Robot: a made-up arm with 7 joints. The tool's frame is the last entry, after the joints. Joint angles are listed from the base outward.
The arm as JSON. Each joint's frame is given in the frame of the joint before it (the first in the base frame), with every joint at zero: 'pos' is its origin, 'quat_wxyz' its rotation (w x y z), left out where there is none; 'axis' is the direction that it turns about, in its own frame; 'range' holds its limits. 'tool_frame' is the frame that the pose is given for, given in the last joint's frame.
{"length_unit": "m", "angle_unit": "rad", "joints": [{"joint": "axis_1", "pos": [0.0, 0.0, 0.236], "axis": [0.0, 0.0, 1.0], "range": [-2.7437, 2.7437]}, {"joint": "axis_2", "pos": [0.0, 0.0, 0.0], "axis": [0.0, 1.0, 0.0], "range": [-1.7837, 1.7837]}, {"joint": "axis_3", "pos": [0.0, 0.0, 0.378], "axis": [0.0, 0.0, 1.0], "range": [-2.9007, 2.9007]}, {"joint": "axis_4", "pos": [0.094, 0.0, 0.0], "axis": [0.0, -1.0, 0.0], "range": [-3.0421, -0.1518]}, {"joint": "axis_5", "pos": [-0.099, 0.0, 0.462], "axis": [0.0, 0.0, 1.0], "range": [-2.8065, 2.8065]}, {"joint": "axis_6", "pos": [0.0, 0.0, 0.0], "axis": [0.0, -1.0, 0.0], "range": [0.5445, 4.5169]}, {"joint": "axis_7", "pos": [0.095, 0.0, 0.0], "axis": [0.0, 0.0, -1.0], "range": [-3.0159, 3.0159]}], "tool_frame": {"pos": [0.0, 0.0, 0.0], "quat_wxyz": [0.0, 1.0, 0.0, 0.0]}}
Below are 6 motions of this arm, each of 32 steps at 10 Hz.
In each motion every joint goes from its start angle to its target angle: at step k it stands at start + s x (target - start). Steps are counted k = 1, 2, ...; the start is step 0. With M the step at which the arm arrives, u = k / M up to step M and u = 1 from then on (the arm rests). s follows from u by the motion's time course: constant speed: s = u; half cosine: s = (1 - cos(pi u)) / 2; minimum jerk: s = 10 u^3 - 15 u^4 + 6 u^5.
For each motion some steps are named. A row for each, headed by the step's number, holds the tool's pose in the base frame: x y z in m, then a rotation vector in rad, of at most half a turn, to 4 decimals.
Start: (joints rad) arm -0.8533 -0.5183 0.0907 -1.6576 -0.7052 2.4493 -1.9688
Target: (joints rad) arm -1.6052 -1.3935 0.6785 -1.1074 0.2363 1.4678 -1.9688
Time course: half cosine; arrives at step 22
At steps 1, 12, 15, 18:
1: 0.2724 -0.1534 0.9691 1.2839 1.1145 -0.5336
12: 0.1733 0.3089 1.0310 1.3075 0.8664 -0.3592
15: 0.2381 0.4724 0.9455 1.2593 0.9420 -0.4016
18: 0.3187 0.5695 0.8458 1.2294 1.0403 -0.4907

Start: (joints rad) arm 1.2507 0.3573 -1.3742 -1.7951 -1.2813 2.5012 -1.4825
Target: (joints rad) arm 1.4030 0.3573 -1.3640 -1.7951 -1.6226 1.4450 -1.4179
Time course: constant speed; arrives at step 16
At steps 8, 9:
8: 0.6812 0.1201 0.5117 0.7684 1.3839 -1.1905
9: 0.6817 0.1209 0.5117 0.7832 1.3335 -1.2404

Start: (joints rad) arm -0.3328 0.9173 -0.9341 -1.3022 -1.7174 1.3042 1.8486
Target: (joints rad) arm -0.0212 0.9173 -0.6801 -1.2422 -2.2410 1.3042 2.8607
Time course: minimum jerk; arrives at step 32
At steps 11, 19, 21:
11: 0.5758 -0.6454 0.3330 0.0300 -0.5947 0.7183
19: 0.7087 -0.5135 0.3074 0.0425 -0.4722 1.4545
21: 0.7352 -0.4787 0.3021 0.0495 -0.4472 1.6267

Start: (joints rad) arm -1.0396 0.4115 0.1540 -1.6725 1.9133 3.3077 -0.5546
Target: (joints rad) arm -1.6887 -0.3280 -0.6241 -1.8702 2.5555 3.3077 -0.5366
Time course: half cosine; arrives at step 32
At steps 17, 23, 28, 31, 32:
17: -0.1242 -0.5307 0.5562 -0.4291 -2.4541 1.7965
23: -0.3000 -0.3801 0.6041 -1.1048 -2.1109 1.8893
28: -0.3674 -0.2760 0.6151 -1.4351 -1.8621 1.9357
31: -0.3806 -0.2488 0.6160 -1.5118 -1.7942 1.9467
32: -0.3815 -0.2469 0.6161 -1.5169 -1.7895 1.9475

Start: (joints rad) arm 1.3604 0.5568 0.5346 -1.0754 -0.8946 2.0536 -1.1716
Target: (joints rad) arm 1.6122 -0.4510 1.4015 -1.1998 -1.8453 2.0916 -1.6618
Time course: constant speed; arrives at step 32
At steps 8, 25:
8: -0.3042 0.6122 0.8227 -0.4371 2.2086 1.2476
25: -0.5397 0.0013 0.9306 -0.7992 0.9960 1.7500

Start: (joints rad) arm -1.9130 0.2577 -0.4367 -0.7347 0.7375 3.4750 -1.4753
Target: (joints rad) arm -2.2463 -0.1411 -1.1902 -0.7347 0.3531 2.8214 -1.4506
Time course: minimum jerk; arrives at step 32
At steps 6, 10, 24, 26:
6: -0.2981 -0.3054 0.9768 0.4297 -0.5713 -0.1355
10: -0.3077 -0.2365 1.0077 0.4440 -0.5659 -0.2846
24: -0.2204 0.1552 1.1028 0.4238 -0.8731 -1.0732
26: -0.2045 0.1839 1.1041 0.4104 -0.9190 -1.1247

